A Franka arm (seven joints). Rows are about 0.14 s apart.
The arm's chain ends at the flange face. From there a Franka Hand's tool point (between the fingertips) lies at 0.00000 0.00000 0.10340 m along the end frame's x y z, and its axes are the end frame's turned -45 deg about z.
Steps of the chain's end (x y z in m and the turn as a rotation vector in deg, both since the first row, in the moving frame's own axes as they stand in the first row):
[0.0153 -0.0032 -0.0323 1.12 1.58 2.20]
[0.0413 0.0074 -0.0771 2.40 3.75 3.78]
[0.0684 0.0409 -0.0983 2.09 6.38 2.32]
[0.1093 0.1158 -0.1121 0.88 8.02 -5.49]
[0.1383 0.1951 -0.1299 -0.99 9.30 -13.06]
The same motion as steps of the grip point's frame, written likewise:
[0.0165 0.0092 -0.0324 -0.33 1.91 2.20]
[0.0317 0.0364 -0.0774 -0.95 4.35 3.78]
[0.0301 0.0830 -0.0990 -3.03 5.99 2.32]
[0.0071 0.1677 -0.1131 -5.05 6.29 -5.49]
[-0.0282 0.2475 -0.1313 -7.28 5.88 -13.06]

